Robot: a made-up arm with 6 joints.
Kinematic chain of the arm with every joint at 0, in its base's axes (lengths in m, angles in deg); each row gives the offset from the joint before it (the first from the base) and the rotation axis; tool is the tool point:
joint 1: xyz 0 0 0.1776 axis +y
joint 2: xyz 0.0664 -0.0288 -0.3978 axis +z
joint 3: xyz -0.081 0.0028 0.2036 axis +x
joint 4: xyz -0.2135 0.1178 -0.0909 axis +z
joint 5: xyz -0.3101 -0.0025 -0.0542 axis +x
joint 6: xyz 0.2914 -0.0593 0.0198 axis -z
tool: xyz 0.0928 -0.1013 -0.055
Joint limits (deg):
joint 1: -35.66..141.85
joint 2: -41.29..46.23
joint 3: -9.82..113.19
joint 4: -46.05..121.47
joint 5: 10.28..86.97
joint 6: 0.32..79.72
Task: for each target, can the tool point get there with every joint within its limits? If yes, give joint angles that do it. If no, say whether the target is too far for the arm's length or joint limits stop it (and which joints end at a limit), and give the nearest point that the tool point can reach.
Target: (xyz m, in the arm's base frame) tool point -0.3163 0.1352 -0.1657
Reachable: yes | joints 18.71 -6.21 35.20 -12.85 31.18 10.68
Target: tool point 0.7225 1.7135 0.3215
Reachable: no: too far | nearest point 0.1752 0.4845 0.0343 | short by 1.376 m
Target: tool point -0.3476 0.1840 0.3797
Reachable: yes | joints 67.75 24.13 65.84 38.52 70.03 30.39
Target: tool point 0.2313 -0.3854 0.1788
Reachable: no: joint limits stop it (at a limit: joint 2, joint 3, joint 4, joint 5, joint 6) | nearest point 0.1888 -0.1105 0.1786 | short by 0.278 m
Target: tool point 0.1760 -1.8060 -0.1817
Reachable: no: too far | nearest point 0.0838 -0.3755 -0.2547 | short by 1.435 m
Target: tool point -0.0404 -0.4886 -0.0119
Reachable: no: joint limits stop it (at a limit: joint 2, joint 3, joint 5, joint 6) | nearest point -0.0846 -0.3524 -0.2193 | short by 0.252 m
